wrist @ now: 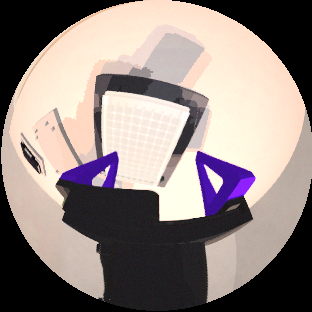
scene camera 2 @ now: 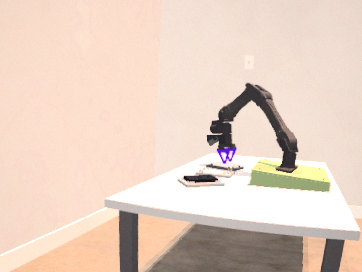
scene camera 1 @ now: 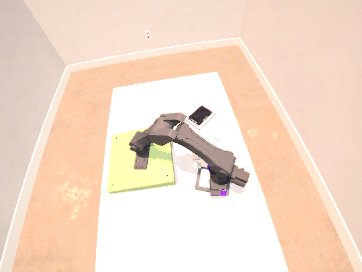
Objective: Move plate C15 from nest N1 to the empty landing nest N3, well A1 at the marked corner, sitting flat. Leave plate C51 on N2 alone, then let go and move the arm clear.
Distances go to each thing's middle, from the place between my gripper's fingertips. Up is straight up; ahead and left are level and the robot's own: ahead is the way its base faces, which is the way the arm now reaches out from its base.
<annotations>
Now: the white gridded plate (wrist: 143, 129) 3 cm to the left of my hand and 1 cm below it.
</annotations>
